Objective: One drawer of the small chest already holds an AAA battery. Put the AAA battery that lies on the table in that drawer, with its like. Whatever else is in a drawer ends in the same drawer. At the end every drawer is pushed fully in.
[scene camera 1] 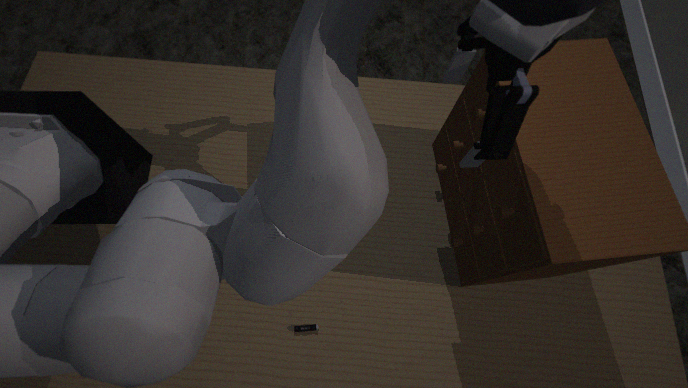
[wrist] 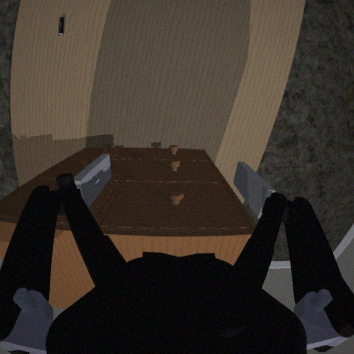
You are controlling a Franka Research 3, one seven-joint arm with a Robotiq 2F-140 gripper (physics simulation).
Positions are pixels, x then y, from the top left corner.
Scene:
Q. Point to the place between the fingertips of my gripper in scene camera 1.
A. At 459, 120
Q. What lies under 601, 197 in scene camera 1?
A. A small brown wooden chest.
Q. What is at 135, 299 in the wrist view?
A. My gripper.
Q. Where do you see a drawer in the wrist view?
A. At 172, 152

